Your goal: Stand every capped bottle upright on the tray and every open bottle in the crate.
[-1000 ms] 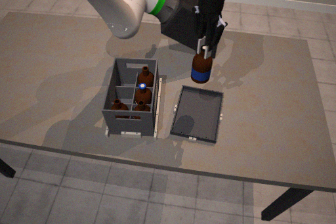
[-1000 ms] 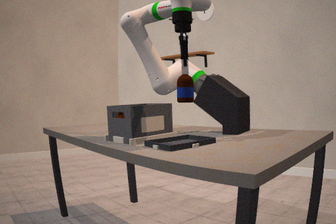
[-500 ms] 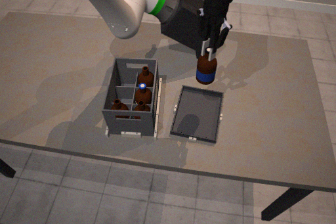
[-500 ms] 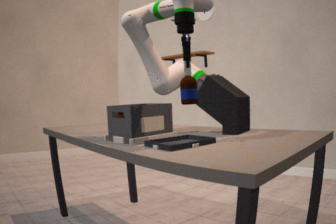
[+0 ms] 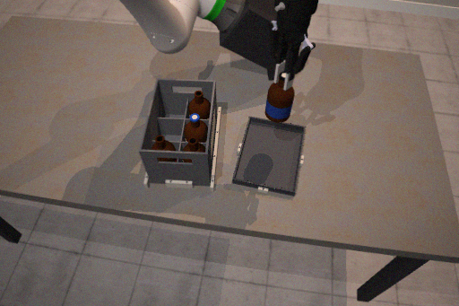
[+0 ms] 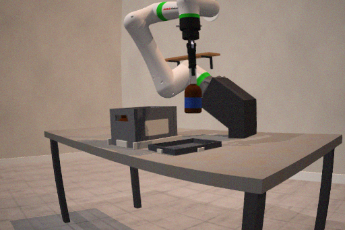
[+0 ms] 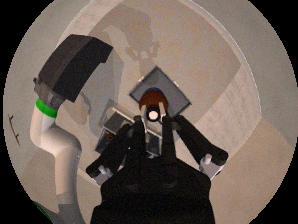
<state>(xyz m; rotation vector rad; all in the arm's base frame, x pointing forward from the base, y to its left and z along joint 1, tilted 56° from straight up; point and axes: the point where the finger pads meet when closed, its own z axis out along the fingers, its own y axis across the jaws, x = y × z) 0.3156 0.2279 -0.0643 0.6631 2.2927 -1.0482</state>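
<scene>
My hand is 8 cm above the white-capped bottle. Also, from my hand: open bottle (3 cm behind, 24 cm to the right, 22 cm below); then grey crate (6 cm ahead, 28 cm to the right, 22 cm below); then dark tray (5 cm ahead, 1 cm to the right, 29 cm below).
</scene>
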